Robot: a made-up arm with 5 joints.
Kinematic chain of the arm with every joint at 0, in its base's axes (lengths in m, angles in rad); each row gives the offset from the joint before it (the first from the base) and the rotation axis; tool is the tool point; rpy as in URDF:
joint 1: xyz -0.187 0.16 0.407 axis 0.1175 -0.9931 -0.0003
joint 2: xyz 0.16 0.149 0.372 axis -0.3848 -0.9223 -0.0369
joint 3: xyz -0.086 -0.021 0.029 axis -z
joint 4: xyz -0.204 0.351 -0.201 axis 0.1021 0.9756 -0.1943
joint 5: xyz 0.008 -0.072 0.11 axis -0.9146 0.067 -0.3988
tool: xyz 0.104 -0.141 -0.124 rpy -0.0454 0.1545 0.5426
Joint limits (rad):
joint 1: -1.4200..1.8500
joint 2: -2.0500..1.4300
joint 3: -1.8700..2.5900
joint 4: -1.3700..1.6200
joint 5: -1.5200..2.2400
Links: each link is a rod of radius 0.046 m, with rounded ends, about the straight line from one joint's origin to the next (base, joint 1, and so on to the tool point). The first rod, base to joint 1, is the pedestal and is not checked.
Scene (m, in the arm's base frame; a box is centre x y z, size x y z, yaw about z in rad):
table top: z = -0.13
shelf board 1: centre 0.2 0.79 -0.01 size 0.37 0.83 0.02 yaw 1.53
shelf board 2: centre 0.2 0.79 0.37 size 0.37 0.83 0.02 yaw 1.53
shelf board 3: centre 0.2 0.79 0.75 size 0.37 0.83 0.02 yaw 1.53
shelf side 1: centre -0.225 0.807 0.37 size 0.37 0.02 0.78 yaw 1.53
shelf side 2: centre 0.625 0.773 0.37 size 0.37 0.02 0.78 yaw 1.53
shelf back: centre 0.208 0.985 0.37 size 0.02 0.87 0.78 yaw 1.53
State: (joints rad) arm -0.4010 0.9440 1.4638 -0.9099 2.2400
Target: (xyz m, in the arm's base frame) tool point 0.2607 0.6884 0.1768
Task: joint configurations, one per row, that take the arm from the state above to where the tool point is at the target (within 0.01 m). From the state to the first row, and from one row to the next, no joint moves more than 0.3 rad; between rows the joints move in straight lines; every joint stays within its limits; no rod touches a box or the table.
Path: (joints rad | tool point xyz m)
1: -0.4293 0.9490 1.5561 -0.7504 1.9630 | 0.1842 0.7150 0.6078
2: -0.4576 0.9540 1.6484 -0.5910 1.6859 | 0.1724 0.6468 0.6288
3: -0.4859 0.9589 1.7408 -0.4315 1.4089 | 0.1671 0.5709 0.6291
4: -0.5142 0.9639 1.8331 -0.2720 1.1318 | 0.1707 0.4942 0.6085
5: -0.5425 0.9689 1.9254 -0.1126 0.8548 | 0.1861 0.4228 0.5706
6: -0.8277 0.8859 2.0602 -0.3525 0.8329 | 0.2415 0.4306 0.4612
7: -1.1128 0.8029 2.1951 -0.5924 0.8111 | 0.2673 0.4275 0.3264
8: -1.3980 0.7198 2.3299 -0.8323 0.7892 | 0.2494 0.4111 0.1768
9: -1.3249 0.7783 2.1964 -0.9416 1.0493 | 0.2694 0.4924 0.1886
10: -1.2519 0.8368 2.0629 -1.0509 1.3094 | 0.2758 0.5687 0.1939
11: -1.1788 0.8952 1.9294 -1.1603 1.5695 | 0.2712 0.6355 0.1903
12: -1.1057 0.9537 1.7959 -1.2696 1.8296 | 0.2607 0.6884 0.1768

